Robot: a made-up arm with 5 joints.
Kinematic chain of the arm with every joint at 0, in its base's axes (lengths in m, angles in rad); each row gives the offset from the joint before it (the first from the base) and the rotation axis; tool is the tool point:
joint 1: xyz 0 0 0.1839 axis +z
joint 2: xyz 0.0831 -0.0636 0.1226 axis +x
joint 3: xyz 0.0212 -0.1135 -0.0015 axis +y
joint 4: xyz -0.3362 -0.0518 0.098 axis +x
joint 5: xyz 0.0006 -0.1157 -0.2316 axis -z
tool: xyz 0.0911 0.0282 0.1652
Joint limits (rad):
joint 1: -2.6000..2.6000
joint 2: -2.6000..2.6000
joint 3: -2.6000..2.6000
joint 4: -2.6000..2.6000
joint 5: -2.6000..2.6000
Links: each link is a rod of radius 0.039 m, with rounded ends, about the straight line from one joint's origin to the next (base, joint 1, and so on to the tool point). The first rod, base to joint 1, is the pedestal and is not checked.
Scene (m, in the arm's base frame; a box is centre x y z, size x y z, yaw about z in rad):
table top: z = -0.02
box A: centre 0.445 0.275 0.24 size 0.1 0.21 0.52 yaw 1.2
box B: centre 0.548 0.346 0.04 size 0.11 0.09 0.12 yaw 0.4
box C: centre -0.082 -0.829 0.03 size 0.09 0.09 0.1 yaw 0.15
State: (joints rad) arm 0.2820 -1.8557 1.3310 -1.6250 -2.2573
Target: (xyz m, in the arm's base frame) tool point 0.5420 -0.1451 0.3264
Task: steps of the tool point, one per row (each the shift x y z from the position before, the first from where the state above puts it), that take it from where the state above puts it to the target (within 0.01 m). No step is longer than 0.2 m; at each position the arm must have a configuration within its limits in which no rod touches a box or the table.
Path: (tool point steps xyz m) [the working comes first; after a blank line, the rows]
Joints at the target: -0.7784 -2.1621 2.0848 -1.8362 -2.5379
Straight joint move there: touches box A.

1: 0.1467 -0.0689 0.1069
2: 0.1009 -0.1340 0.0948
3: 0.0276 -0.1699 0.0775
4: 0.1020 -0.0100 -0.0913
5: 0.0740 -0.0462 -0.0997
6: 0.0411 -0.0756 -0.0922
7: 0.0085 -0.0935 -0.0712

